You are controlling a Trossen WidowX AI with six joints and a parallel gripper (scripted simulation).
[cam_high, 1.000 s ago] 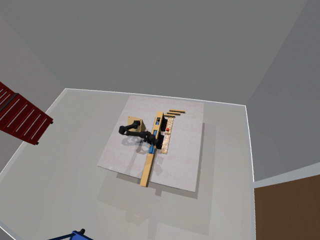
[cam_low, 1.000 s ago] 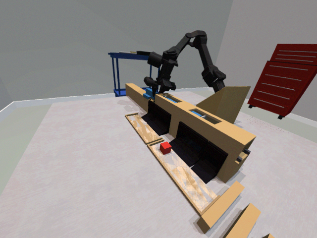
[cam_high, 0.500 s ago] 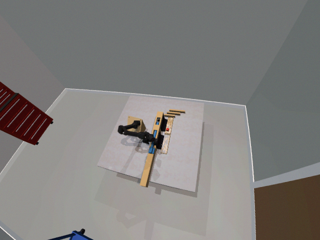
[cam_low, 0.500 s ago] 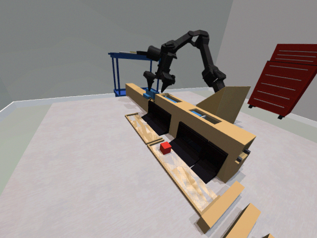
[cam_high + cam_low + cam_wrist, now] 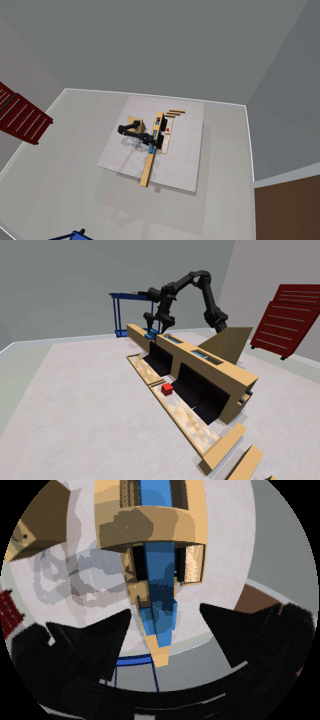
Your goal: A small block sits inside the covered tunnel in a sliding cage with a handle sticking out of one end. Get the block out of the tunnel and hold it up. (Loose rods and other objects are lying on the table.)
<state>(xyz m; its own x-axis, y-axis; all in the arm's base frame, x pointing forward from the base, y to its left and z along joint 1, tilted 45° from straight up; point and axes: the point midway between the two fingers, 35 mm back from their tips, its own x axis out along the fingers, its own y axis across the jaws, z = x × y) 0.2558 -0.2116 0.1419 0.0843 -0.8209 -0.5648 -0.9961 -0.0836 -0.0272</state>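
Now: the tan covered tunnel 20 mm ahead of my gripper tip, 50 mm to the left of it and 70 mm below it.
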